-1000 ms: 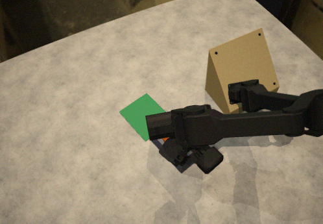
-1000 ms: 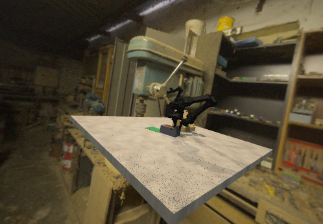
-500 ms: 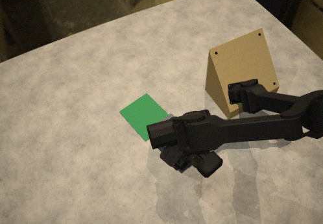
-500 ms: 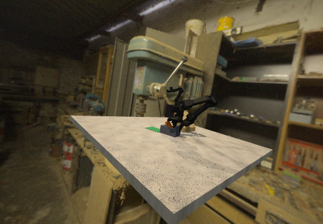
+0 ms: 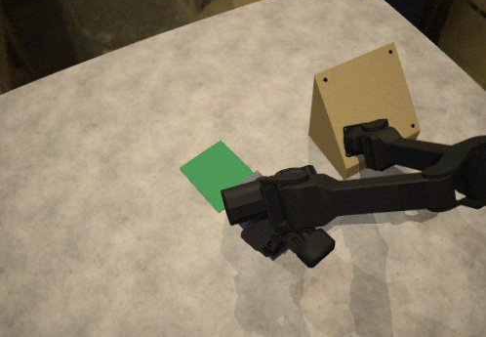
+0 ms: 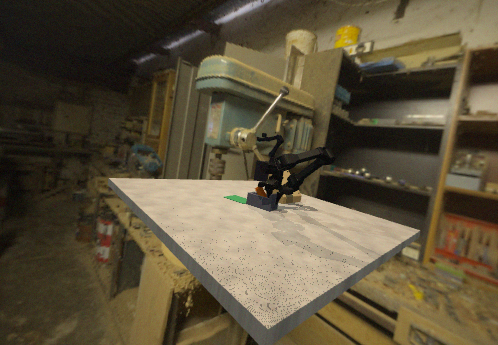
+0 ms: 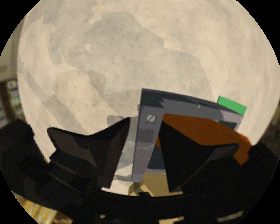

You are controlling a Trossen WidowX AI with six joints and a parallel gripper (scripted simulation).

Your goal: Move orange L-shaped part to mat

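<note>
Now: gripper tip 50 mm to the left of the orange L-shaped part, 10 mm below it and 10 mm short of it. The rest, counted from my gripper tip: green mat (210 mm to the right, 70 mm ahead, 50 mm below).
</note>
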